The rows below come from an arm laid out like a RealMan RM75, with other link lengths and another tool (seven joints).
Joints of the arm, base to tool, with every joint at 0 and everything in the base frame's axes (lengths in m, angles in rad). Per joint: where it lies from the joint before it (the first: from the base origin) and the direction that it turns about. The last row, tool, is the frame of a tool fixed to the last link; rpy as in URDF.
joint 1: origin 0 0 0.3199 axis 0 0 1
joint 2: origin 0 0 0 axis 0 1 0
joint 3: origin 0 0 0.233 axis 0 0 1
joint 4: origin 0 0 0 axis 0 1 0
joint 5: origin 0 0 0.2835 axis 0 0 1
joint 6: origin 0 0 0 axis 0 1 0
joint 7: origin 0 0 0.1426 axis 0 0 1
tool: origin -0.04 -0.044 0.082 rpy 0.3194 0 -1.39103
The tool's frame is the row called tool.
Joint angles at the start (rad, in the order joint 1, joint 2, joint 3, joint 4, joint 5, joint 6, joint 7): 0.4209, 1.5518, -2.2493, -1.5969, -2.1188, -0.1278, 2.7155
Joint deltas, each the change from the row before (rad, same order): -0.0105, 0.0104, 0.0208, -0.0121, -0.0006, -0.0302, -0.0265; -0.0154, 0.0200, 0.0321, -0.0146, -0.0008, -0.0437, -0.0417; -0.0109, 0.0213, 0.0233, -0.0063, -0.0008, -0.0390, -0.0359; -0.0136, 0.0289, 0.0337, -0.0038, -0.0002, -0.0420, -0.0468; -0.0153, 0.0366, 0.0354, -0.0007, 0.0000, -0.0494, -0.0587; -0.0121, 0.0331, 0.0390, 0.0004, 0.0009, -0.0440, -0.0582
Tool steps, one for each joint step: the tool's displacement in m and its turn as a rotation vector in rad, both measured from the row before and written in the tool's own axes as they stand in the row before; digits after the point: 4 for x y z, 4 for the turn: -0.0012, -0.0028, 0.0003, -0.0067, -0.0055, -0.0118; -0.0013, -0.0041, 0.0008, -0.0079, -0.0070, -0.0169; -0.0021, -0.0006, 0.0011, -0.0120, -0.0084, -0.0118; 0.0005, -0.0023, 0.0012, -0.0076, -0.0039, -0.0151; -0.0008, -0.0003, 0.0014, -0.0126, -0.0086, -0.0174; 0.0022, -0.0026, 0.0009, -0.0067, -0.0046, -0.0208
